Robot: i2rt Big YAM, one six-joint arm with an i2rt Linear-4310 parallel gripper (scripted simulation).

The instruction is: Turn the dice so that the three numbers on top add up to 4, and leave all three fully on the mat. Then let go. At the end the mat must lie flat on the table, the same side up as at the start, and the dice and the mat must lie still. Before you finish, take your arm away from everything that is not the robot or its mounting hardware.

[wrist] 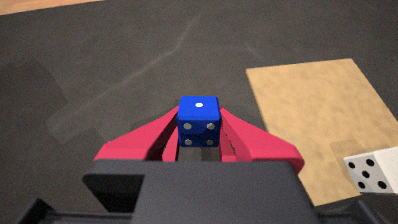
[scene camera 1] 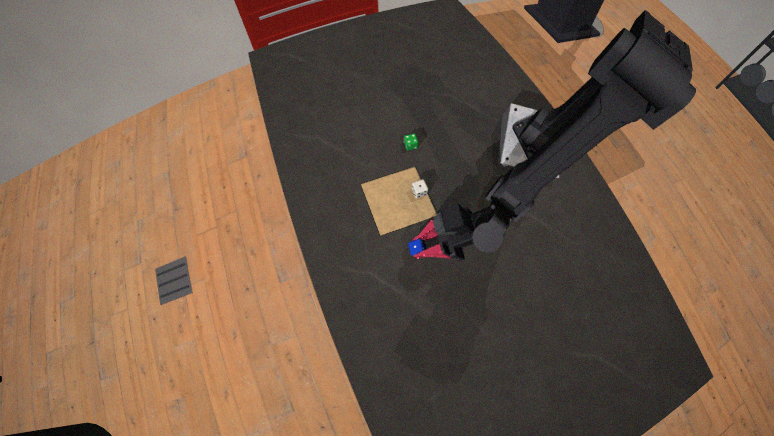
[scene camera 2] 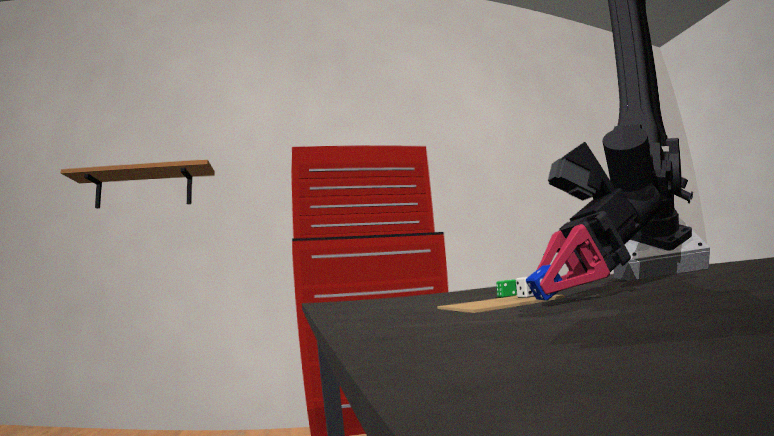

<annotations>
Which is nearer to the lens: the blue die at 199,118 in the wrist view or the tan mat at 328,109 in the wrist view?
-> The blue die.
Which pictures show the tan mat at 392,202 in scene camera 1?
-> The wrist view, scene camera 1 and scene camera 2: all of them.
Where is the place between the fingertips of my gripper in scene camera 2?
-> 537,289
</annotations>
